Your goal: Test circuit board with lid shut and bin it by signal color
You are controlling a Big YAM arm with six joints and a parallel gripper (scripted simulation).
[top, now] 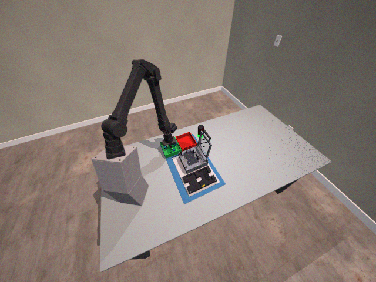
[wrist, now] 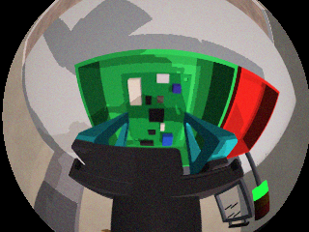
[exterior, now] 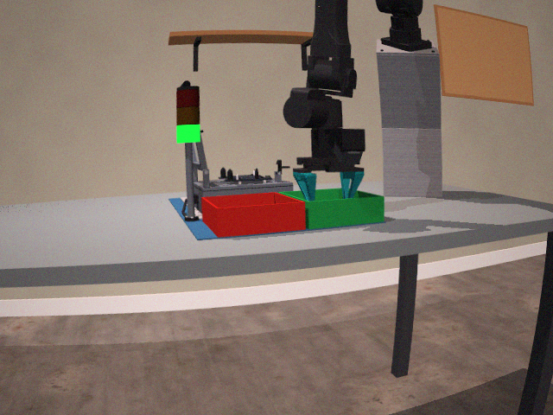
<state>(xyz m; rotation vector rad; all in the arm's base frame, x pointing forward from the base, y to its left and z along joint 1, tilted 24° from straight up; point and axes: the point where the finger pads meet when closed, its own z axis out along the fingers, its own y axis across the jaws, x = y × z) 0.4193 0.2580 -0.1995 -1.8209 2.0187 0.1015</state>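
My hand is 10 mm above the green bin. The rest, counted from my hand: green circuit board right at my hand; then latch hook 140 mm to the right, 70 mm above, 30 mm ahead; then red bin 150 mm ahead, 10 mm to the right, 10 mm below.
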